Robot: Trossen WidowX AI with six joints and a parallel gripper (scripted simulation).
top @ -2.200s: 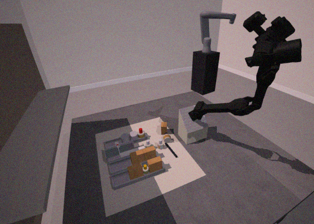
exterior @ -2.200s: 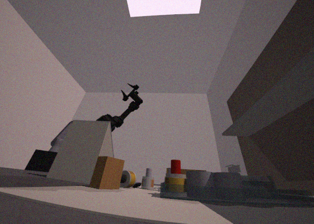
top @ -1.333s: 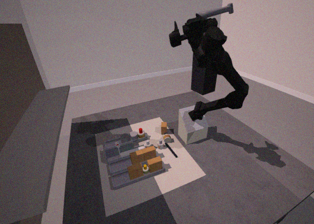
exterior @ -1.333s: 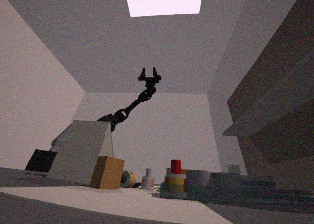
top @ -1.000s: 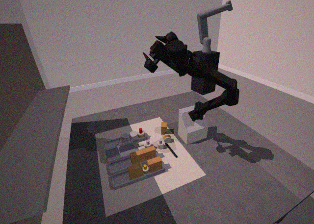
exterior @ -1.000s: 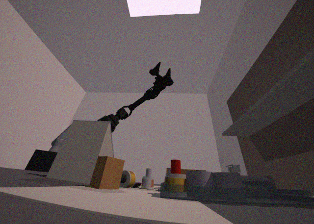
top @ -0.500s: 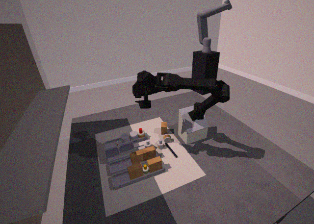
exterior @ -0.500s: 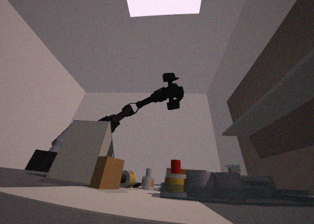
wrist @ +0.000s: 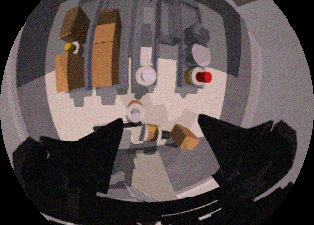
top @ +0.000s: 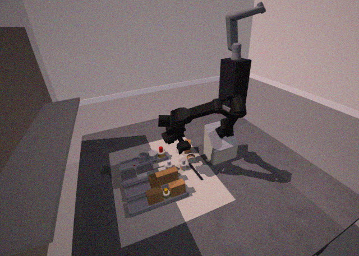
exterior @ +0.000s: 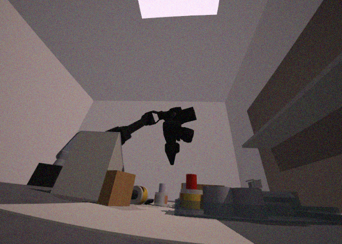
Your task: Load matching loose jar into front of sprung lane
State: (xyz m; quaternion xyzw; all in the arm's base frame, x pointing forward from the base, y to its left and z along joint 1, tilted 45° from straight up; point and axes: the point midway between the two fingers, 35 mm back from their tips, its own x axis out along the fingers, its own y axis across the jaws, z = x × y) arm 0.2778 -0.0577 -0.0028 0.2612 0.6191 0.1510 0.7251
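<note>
The black rod lies 6 cm behind my gripper tip, 9 cm to the left of it and 13 cm below it. From my gripper tip the other things lie so: grey pusher lane: 20 cm ahead, 5 cm to the right, 12 cm below.
</note>
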